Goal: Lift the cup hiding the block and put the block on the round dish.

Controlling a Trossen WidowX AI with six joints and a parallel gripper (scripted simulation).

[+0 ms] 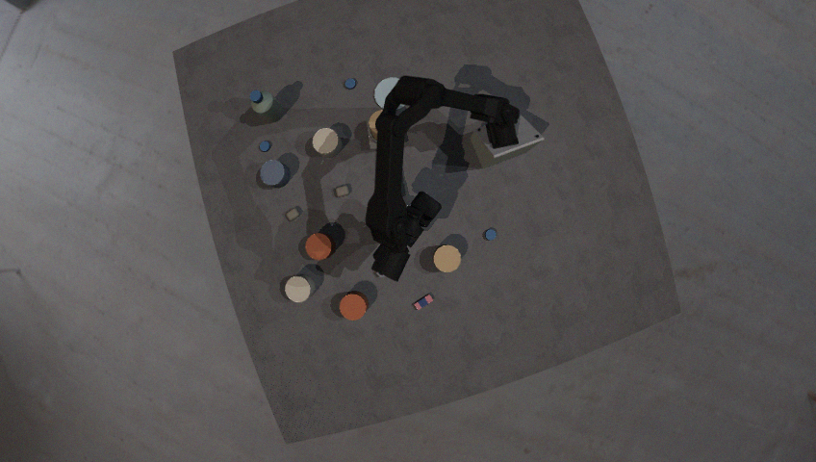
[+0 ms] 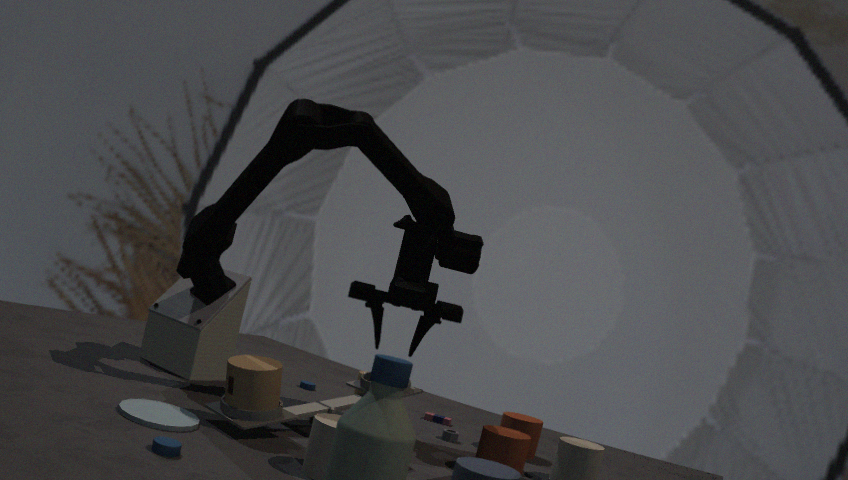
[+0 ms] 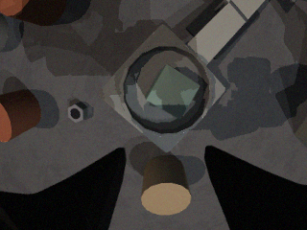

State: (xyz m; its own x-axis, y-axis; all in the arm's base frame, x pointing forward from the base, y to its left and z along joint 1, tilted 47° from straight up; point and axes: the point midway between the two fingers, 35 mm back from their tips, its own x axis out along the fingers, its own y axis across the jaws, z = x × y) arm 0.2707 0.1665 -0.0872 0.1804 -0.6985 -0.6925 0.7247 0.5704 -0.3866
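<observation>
My gripper tip is 20 mm short of the grey-green block, 30 mm to the left of it and 40 mm above it. Also, from my gripper tip: red-blue piece: 190 mm to the left, 120 mm below; then nut: 90 mm ahead, 90 mm to the left, 120 mm below; then round dish: 30 mm behind, 390 mm to the right, 120 mm below.
</observation>
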